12 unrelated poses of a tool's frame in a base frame.
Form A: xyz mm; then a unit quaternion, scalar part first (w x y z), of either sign.
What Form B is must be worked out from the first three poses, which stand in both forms.
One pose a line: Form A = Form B
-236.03 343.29 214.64 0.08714 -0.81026 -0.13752 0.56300 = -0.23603 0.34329 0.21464 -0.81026 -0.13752 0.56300 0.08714
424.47 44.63 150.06 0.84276 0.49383 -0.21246 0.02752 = 0.42447 0.04463 0.15006 0.49383 -0.21246 0.02752 0.84276
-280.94 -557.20 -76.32 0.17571 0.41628 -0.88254 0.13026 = -0.28094 -0.55720 -0.07632 0.41628 -0.88254 0.13026 0.17571
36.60 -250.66 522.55 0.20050 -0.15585 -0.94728 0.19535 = 0.03660 -0.25066 0.52255 -0.15585 -0.94728 0.19535 0.20050
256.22 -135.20 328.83 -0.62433 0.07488 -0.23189 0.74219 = 0.25622 -0.13520 0.32883 -0.07488 0.23189 -0.74219 0.62433
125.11 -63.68 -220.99 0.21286 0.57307 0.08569 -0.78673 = 0.12511 -0.06368 -0.22099 0.57307 0.08569 -0.78673 0.21286
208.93 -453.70 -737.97 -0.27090 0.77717 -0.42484 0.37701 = 0.20893 -0.45370 -0.73797 -0.77717 0.42484 -0.37701 0.27090
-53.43 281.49 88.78 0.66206 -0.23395 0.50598 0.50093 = -0.05343 0.28149 0.08878 -0.23395 0.50598 0.50093 0.66206
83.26 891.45 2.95 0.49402 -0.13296 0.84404 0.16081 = 0.08326 0.89145 0.00295 -0.13296 0.84404 0.16081 0.49402
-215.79 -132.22 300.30 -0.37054 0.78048 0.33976 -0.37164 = -0.21579 -0.13222 0.30030 -0.78048 -0.33976 0.37164 0.37054
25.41 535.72 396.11 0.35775 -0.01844 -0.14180 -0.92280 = 0.02541 0.53572 0.39611 -0.01844 -0.14180 -0.92280 0.35775
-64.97 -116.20 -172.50 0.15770 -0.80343 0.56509 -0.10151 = -0.06497 -0.11620 -0.17250 -0.80343 0.56509 -0.10151 0.15770
